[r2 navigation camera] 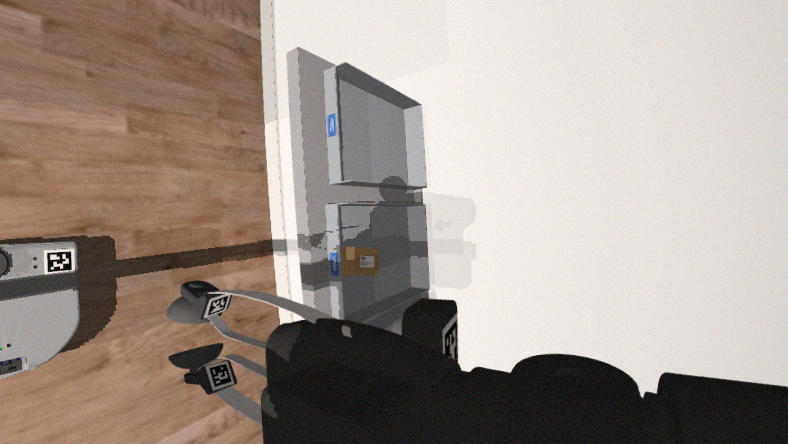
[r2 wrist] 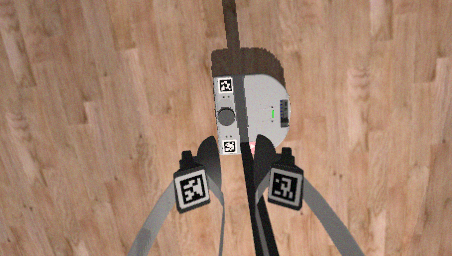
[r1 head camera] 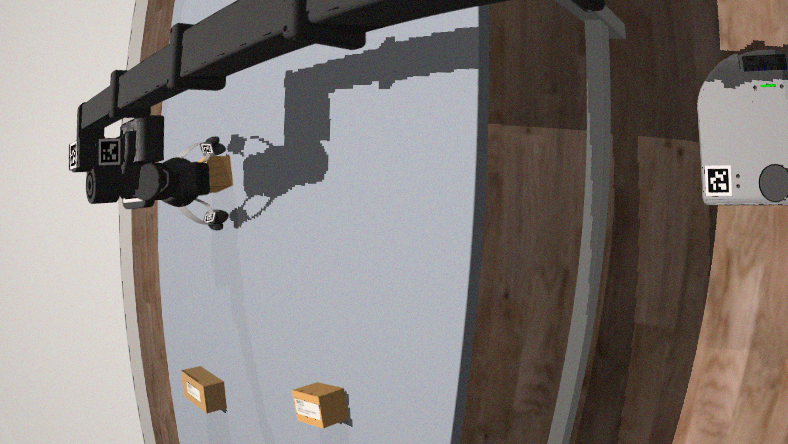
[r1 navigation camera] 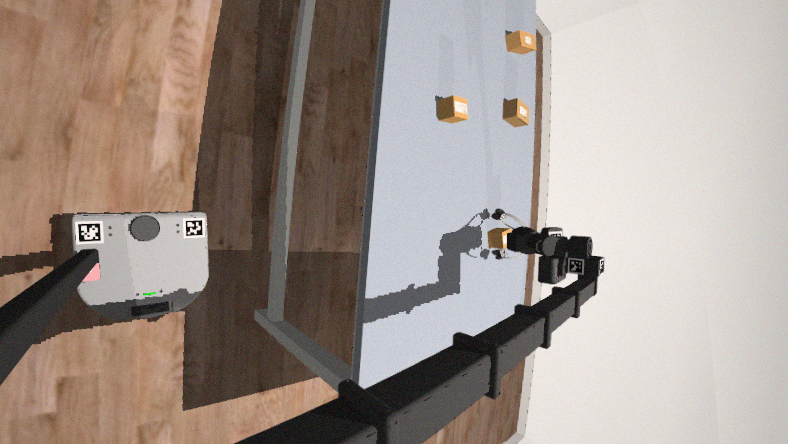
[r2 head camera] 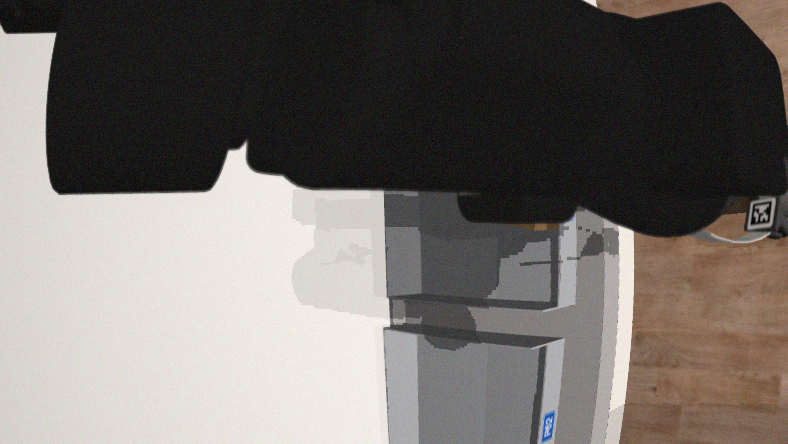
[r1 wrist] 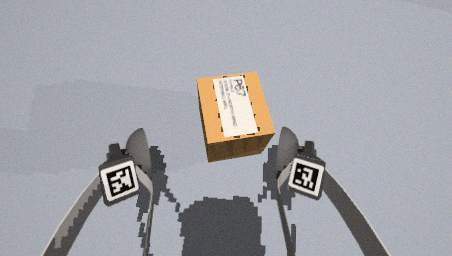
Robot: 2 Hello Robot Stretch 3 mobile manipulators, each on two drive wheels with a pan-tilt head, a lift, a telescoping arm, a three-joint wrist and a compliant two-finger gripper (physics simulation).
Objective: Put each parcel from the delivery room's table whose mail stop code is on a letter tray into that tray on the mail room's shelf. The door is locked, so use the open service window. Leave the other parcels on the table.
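r1's gripper (r1 head camera: 213,182) (r1 navigation camera: 499,233) (r1 wrist: 213,150) is open low over the delivery table (r1 head camera: 358,248) (r1 navigation camera: 430,182). A parcel labelled P67 (r1 head camera: 223,173) (r1 navigation camera: 496,238) (r1 wrist: 235,107) sits on the table just beyond its fingertips in the wrist view. Other parcels are a wall-side one (r1 head camera: 205,389) (r1 navigation camera: 516,113), a middle one (r1 head camera: 319,405) (r1 navigation camera: 452,109) and a far one (r1 navigation camera: 521,42). r2's gripper (r2 navigation camera: 193,332) (r2 wrist: 236,157) is open and empty. A parcel (r2 navigation camera: 360,261) lies in one letter tray (r2 head camera: 566,264) (r2 navigation camera: 417,220). The other tray (r2 head camera: 553,375) (r2 navigation camera: 416,137) seems labelled P62.
r1's base (r1 head camera: 733,121) (r1 navigation camera: 165,259) stands beside the table, past its lower rail (r1 head camera: 598,137) (r1 navigation camera: 286,182). r1's arm crosses the table. The shelf (r2 head camera: 590,352) (r2 navigation camera: 314,165) is against a white wall. r2's base (r2 navigation camera: 44,308) (r2 wrist: 260,100) is on the floor; its dark arm hides much of its head view.
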